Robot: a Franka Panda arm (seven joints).
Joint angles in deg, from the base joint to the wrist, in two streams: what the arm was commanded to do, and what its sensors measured. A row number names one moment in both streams.
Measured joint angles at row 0:
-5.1 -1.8 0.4 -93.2 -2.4 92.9 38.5
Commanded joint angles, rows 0 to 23:
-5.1 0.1 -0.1 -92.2 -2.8 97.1 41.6
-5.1 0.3 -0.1 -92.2 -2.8 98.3 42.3
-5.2 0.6 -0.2 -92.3 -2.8 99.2 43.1
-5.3 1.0 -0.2 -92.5 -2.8 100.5 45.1
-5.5 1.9 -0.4 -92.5 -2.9 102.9 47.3
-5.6 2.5 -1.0 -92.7 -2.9 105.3 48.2
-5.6 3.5 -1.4 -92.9 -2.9 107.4 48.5
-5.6 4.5 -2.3 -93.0 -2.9 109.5 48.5
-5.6 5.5 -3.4 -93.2 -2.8 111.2 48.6
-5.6 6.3 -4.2 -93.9 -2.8 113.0 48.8
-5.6 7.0 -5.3 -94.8 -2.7 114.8 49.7
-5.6 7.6 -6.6 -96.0 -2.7 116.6 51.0
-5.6 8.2 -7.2 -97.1 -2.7 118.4 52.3
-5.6 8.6 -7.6 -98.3 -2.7 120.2 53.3
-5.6 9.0 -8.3 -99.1 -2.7 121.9 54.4
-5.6 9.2 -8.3 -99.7 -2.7 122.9 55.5
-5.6 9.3 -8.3 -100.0 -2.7 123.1 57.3
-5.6 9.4 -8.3 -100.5 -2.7 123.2 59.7
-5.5 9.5 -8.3 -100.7 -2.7 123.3 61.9
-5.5 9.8 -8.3 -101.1 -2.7 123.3 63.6
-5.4 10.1 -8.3 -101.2 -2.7 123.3 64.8
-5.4 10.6 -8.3 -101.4 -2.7 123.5 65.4
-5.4 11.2 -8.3 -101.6 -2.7 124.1 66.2
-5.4 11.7 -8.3 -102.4 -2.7 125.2 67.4
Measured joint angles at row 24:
-5.5 10.7 -8.4 -100.6 -2.4 122.3 63.7
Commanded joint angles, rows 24 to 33:
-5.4 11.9 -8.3 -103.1 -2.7 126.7 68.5
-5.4 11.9 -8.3 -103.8 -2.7 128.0 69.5
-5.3 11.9 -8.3 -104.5 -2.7 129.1 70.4
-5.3 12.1 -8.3 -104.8 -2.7 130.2 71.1
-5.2 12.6 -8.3 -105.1 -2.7 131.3 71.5
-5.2 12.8 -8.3 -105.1 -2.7 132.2 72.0
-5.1 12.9 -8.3 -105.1 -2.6 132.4 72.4
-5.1 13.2 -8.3 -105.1 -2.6 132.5 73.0
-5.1 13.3 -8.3 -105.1 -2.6 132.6 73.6
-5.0 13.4 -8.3 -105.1 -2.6 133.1 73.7
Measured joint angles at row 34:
-5.3 13.3 -8.4 -104.6 -2.4 131.2 71.7
